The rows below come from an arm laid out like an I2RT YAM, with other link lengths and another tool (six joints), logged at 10 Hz.
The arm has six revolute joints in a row. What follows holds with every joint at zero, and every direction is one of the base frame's. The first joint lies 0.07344 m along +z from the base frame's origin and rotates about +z. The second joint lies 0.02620 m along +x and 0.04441 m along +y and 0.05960 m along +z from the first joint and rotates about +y. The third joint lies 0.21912 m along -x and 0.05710 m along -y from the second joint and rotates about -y. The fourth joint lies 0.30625 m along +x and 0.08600 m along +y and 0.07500 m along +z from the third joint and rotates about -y. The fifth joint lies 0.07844 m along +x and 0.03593 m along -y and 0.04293 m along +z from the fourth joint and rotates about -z. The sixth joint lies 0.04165 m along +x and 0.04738 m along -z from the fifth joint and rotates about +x. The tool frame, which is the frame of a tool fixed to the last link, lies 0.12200 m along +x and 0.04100 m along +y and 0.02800 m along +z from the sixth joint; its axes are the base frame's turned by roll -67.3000, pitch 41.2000 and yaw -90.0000 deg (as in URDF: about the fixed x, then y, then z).
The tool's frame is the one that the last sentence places.
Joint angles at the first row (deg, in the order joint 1, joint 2, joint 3, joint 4, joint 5, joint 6):
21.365, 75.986, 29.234, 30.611, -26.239, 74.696
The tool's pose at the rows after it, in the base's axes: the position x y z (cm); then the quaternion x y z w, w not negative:
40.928, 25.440, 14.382, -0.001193, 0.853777, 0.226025, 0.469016
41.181, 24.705, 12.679, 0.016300, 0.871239, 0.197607, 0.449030
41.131, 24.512, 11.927, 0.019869, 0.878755, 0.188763, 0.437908
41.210, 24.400, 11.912, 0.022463, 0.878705, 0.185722, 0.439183
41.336, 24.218, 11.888, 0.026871, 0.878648, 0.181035, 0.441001
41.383, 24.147, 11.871, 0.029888, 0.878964, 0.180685, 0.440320
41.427, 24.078, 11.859, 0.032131, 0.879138, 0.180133, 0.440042
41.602, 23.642, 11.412, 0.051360, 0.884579, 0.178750, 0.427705
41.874, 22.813, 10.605, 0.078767, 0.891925, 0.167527, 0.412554
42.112, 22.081, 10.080, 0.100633, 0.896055, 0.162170, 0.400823
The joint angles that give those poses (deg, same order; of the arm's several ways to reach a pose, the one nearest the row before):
20.840, 75.987, 29.234, 29.147, -25.103, 74.696
20.862, 75.986, 29.234, 25.212, -22.196, 74.718
20.862, 75.986, 29.234, 23.419, -21.606, 74.718
20.862, 75.985, 29.233, 23.420, -21.125, 74.718
20.863, 75.984, 29.233, 23.419, -20.359, 74.762
20.862, 75.984, 29.233, 23.419, -20.142, 75.046
20.840, 75.984, 29.232, 23.420, -19.967, 75.220
20.796, 75.984, 29.234, 22.588, -18.983, 77.297
20.687, 75.986, 29.233, 20.972, -16.819, 79.548
20.337, 75.985, 29.233, 19.944, -15.639, 81.471

